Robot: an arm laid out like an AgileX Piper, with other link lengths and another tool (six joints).
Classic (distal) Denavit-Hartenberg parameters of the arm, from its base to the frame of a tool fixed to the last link. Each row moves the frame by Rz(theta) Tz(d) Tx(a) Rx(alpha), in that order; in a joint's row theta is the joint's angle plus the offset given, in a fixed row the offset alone. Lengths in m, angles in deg.
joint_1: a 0  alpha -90  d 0.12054  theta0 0
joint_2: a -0.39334  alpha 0  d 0  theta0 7.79
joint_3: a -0.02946  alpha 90  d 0  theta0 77.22
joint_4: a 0  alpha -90  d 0.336  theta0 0
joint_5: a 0  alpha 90  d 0  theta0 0
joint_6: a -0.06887  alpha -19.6  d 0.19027  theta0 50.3
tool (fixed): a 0  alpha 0  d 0.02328  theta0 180
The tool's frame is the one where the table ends.
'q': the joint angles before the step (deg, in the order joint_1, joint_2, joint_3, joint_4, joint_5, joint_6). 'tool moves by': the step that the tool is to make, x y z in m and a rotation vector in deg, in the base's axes. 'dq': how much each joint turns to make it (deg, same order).
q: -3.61 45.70 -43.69 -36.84 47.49 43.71
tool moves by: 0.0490 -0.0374 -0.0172 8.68 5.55 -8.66
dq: -8.49 14.00 -9.19 8.53 1.73 -1.05
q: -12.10 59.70 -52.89 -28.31 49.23 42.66
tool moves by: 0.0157 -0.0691 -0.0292 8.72 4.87 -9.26
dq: -13.66 11.22 -7.88 11.37 1.95 -7.77
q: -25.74 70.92 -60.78 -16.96 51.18 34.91
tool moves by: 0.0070 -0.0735 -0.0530 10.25 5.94 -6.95
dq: -11.36 12.71 -7.82 9.59 4.34 -7.63
